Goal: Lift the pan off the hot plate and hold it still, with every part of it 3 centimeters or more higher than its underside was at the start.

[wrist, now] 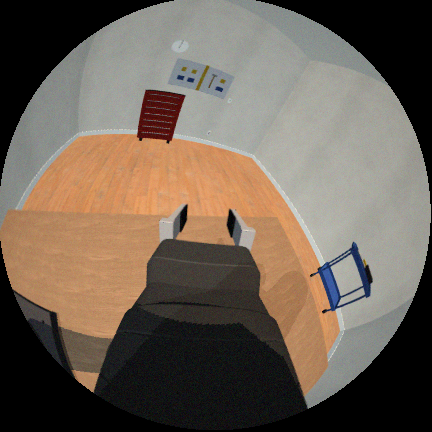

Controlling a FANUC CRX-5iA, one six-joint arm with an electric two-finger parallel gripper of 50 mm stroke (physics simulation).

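Places are measured from the arm's base along level axes (x ahead, y left, z up), in millimetres.
Pixels of known places: gripper, fingertip midpoint: [207, 214].
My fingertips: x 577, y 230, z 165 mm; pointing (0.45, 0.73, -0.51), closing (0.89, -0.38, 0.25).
Behind a point stands the place of what it marks.
My gripper [207, 214] {x 577, y 230, z 165 mm} is open, with its two pale, black-padded fingers wide apart and no object between them. It is over the far edge of the wooden table top [75, 255] {x 297, y 266, z -26 mm} in the wrist view. The pan and the hot plate cannot be made out in this view. The dark gripper body hides the lower middle of the picture.
A dark panel with a black rim [56, 332] shows in part at the lower left; I cannot tell what it is. Beyond the table are a red drawer cabinet [161, 115] by the wall and a blue cart [329, 286] at the right.
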